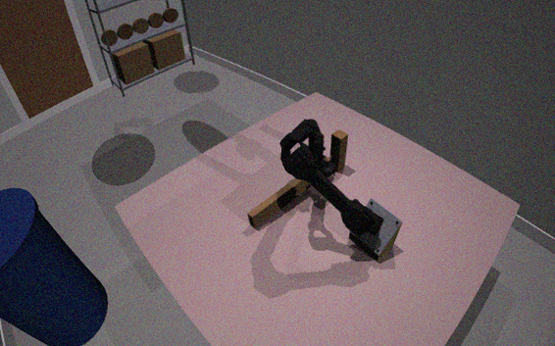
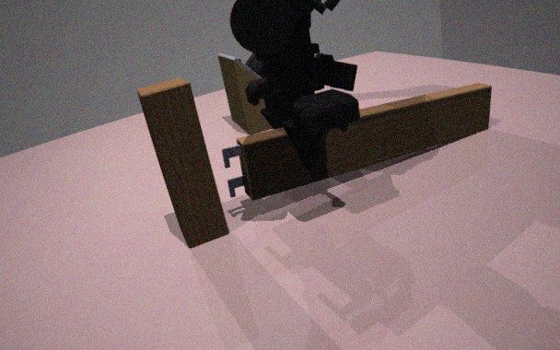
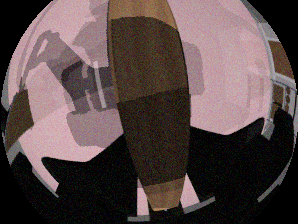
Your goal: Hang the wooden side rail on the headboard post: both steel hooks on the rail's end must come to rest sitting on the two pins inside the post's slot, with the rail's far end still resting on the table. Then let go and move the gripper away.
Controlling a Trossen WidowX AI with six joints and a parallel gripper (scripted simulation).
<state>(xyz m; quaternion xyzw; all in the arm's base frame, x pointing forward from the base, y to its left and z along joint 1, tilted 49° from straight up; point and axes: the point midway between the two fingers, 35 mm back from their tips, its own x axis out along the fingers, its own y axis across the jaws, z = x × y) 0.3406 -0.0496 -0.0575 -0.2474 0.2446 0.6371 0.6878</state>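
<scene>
Right now my gripper tip is 140 mm to the left of the headboard post and 40 mm below it.
</scene>
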